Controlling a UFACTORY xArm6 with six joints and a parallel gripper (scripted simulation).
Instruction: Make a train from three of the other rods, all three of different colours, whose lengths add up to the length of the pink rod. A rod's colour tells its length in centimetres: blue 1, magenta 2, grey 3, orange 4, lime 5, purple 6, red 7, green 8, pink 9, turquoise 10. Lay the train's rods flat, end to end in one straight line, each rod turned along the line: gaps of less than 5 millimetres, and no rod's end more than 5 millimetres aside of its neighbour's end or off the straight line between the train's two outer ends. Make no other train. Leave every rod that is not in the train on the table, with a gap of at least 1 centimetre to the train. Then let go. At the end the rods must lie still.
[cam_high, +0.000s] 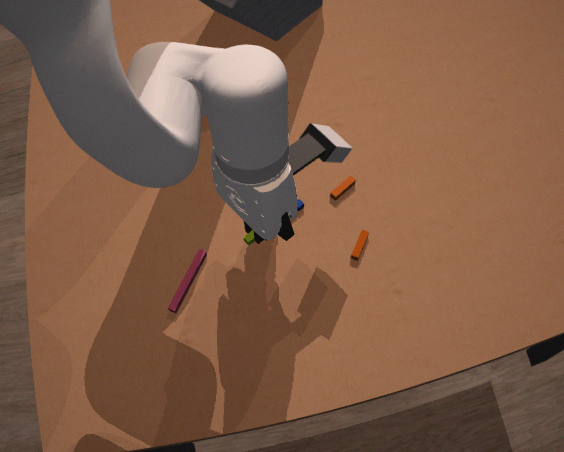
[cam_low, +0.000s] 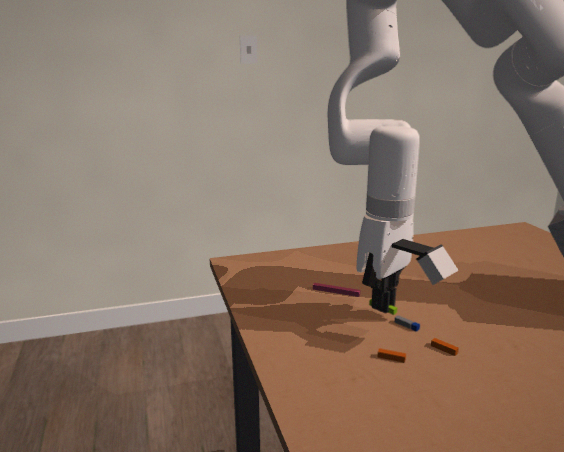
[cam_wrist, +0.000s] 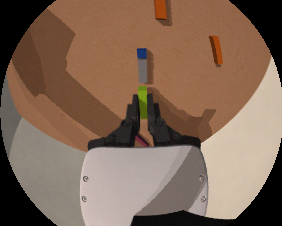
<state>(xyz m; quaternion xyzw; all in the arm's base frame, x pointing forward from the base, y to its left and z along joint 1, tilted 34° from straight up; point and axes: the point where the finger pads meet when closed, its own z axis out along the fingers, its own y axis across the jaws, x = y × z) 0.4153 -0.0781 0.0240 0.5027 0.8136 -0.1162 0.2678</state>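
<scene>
Now: hand 2 cm above the lime rod. Also, from my hand: grey rod (4 cm to the left, 3 cm below, 1 cm behind); pink rod (11 cm to the right, 3 cm below, 3 cm ahead); blue rod (6 cm to the left, 3 cm below, 2 cm behind).
</scene>
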